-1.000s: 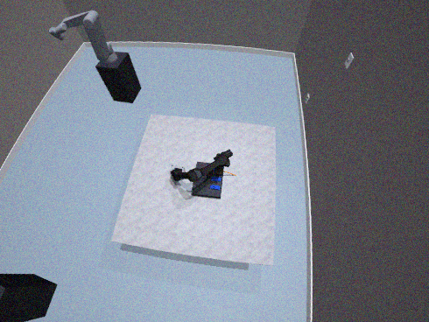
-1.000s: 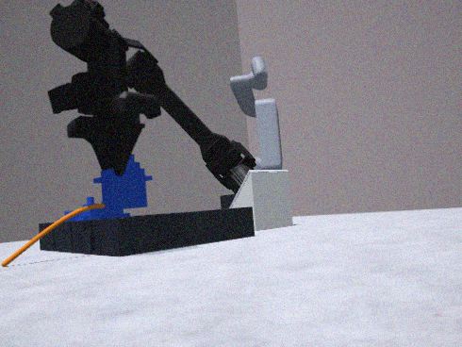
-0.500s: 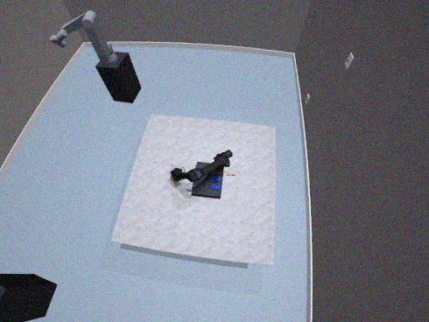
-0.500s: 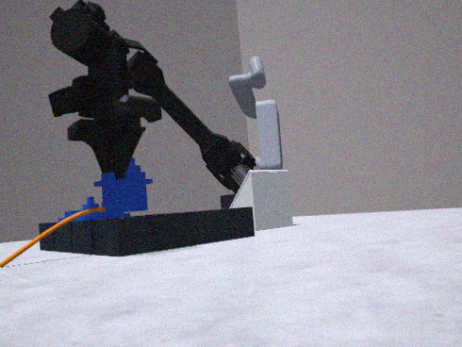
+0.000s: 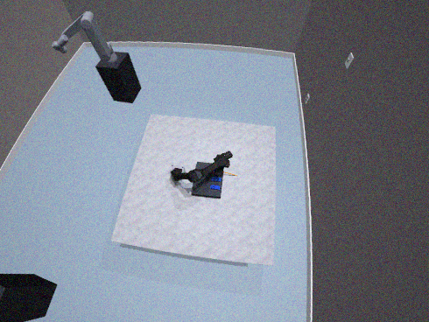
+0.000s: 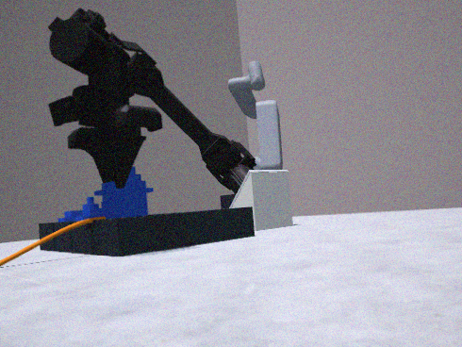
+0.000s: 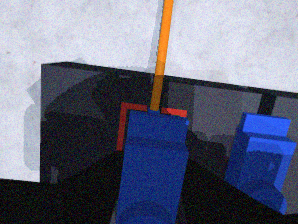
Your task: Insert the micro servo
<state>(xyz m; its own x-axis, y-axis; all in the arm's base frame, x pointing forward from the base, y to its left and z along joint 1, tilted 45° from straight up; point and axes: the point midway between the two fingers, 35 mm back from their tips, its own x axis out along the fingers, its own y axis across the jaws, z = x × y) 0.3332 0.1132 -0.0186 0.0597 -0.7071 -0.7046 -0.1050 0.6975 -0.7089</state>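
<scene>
My gripper tip is now 11 cm past the robot deck, 9 cm to the left of it and 6 cm above it.
</scene>
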